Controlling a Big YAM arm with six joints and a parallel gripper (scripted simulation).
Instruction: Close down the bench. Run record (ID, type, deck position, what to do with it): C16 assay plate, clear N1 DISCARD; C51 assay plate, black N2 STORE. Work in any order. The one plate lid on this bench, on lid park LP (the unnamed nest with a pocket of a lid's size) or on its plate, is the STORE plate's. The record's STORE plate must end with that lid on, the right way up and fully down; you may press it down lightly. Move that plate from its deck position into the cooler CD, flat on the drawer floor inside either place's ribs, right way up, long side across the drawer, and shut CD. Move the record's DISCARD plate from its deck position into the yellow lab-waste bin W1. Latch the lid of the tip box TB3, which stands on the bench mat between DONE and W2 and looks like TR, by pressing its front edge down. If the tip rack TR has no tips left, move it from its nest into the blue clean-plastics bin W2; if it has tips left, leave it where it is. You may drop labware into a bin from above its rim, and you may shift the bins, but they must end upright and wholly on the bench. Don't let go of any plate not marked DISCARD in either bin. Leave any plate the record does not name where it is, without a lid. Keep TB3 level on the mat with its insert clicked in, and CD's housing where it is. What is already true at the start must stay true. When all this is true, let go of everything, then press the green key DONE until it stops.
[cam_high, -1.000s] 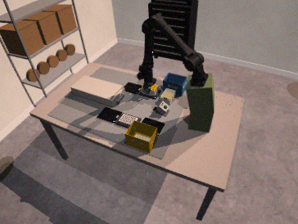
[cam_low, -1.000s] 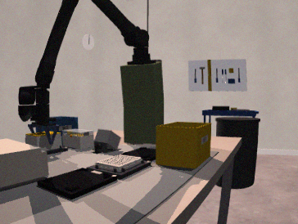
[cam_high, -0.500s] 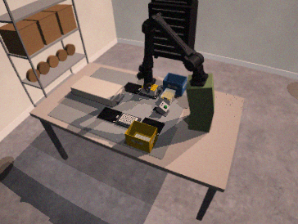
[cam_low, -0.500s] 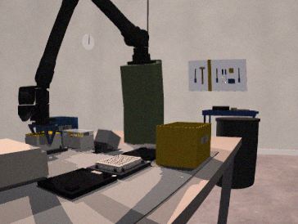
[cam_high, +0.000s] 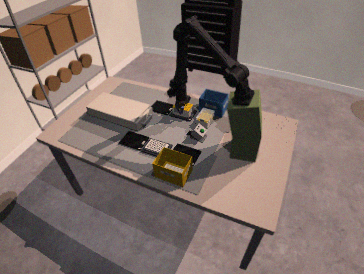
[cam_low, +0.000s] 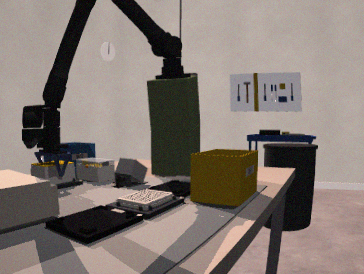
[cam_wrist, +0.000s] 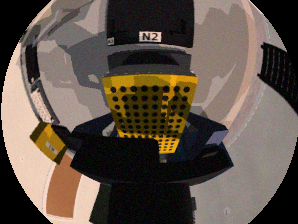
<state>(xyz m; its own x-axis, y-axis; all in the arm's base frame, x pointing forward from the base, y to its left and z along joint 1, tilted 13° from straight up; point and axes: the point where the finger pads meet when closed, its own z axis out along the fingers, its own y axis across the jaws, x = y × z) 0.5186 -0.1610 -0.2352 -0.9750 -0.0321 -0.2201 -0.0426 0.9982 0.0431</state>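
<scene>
My hand is 180 mm past the blue bin W2 and 140 mm to the left of it. From my hand the other things lie so: tip box TB3: 180 mm behind, 20 mm to the left; then black nest N2: 180 mm ahead, 10 mm to the left, 40 mm below; then yellow-topped tip rack TR: 10 mm behind, 10 mm to the right, 10 mm above.
</scene>
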